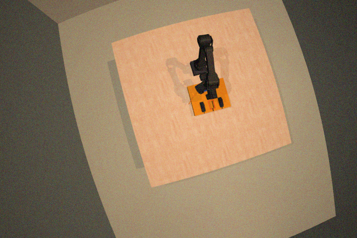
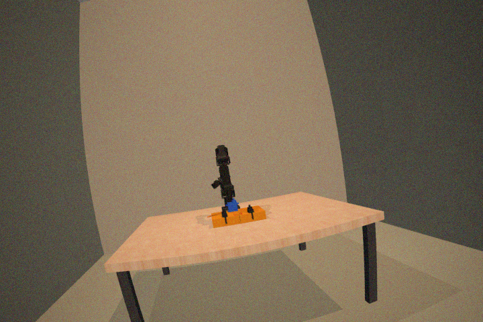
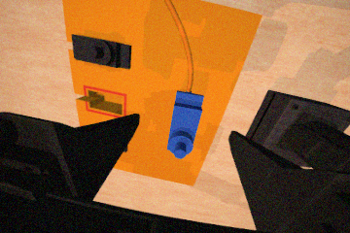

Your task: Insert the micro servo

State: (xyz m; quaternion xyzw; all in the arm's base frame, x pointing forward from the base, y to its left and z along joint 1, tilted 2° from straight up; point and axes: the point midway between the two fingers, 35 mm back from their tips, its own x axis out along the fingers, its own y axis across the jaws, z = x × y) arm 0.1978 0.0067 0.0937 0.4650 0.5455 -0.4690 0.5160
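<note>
Now: gripper tip 9 cm above the robot deck, 3 cm to the right of it and 2 cm short of it.
</note>
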